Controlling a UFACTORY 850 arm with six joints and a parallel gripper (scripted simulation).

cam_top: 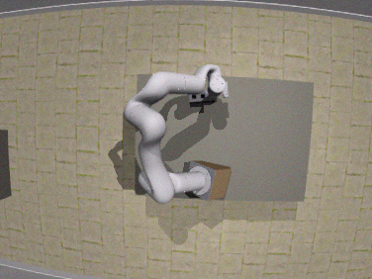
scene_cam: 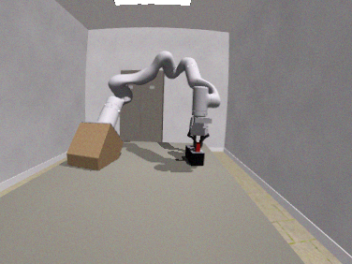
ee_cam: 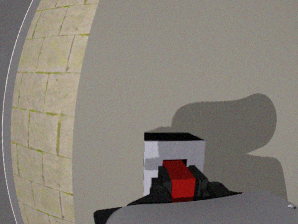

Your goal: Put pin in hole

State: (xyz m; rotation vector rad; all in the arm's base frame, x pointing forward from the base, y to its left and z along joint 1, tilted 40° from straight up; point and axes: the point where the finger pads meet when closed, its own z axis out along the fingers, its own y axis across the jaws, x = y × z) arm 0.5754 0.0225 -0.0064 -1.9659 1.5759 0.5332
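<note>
Now: hand 8 cm above the block, 6 cm to the right of it and 2 cm past it. The rest, counted from my hand: pin: 1 cm below.
</note>
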